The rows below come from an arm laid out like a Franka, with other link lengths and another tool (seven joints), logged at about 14 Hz.
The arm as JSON. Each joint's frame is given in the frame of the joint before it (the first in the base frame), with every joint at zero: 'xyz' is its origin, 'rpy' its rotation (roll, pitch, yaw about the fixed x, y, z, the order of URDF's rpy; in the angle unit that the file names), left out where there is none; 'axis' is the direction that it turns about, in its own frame. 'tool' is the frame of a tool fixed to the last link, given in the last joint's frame.
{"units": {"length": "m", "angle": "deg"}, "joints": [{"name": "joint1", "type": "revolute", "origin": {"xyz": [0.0, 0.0, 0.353]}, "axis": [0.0, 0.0, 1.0]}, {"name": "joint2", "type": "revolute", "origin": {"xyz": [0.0, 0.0, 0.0], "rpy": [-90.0, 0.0, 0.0]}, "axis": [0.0, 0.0, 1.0]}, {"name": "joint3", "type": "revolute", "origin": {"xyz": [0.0, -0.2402, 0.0], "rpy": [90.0, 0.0, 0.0]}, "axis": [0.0, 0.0, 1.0]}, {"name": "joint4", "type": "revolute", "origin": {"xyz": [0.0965, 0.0, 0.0], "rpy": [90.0, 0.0, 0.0]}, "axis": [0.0, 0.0, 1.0]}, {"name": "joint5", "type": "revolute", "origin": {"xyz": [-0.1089, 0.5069, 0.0], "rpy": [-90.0, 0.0, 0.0]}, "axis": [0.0, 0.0, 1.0]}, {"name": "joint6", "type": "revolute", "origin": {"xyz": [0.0, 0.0, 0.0], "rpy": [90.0, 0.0, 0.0]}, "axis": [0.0, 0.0, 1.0]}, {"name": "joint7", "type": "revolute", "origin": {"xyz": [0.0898, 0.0, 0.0], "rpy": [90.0, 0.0, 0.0]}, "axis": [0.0, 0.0, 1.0]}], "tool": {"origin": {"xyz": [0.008, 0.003, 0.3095], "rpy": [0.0, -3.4, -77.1]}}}
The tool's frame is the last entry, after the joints.
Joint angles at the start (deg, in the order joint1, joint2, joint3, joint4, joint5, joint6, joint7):
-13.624, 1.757, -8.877, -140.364, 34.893, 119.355, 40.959
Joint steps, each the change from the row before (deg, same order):
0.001, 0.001, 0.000, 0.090, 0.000, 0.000, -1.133
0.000, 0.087, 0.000, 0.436, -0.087, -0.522, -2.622
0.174, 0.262, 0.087, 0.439, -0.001, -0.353, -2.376
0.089, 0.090, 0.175, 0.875, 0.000, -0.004, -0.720
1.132, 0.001, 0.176, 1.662, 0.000, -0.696, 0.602
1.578, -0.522, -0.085, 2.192, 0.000, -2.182, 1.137
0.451, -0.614, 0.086, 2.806, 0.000, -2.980, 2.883
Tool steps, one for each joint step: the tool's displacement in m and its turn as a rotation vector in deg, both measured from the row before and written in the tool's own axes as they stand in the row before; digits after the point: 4 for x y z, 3 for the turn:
0.0010, -0.0002, -0.0008, -0.094, 0.073, -1.175
0.0015, -0.0019, -0.0022, -0.018, -0.173, -2.840
0.0018, -0.0027, 0.0003, -0.049, -0.277, -2.675
0.0079, -0.0028, -0.0059, -0.383, 0.467, -1.310
0.0141, -0.0148, -0.0074, -0.281, 0.070, -1.306
0.0154, -0.0251, -0.0133, 0.390, -0.316, -1.523
0.0150, -0.0225, -0.0232, 0.821, 0.094, 0.596

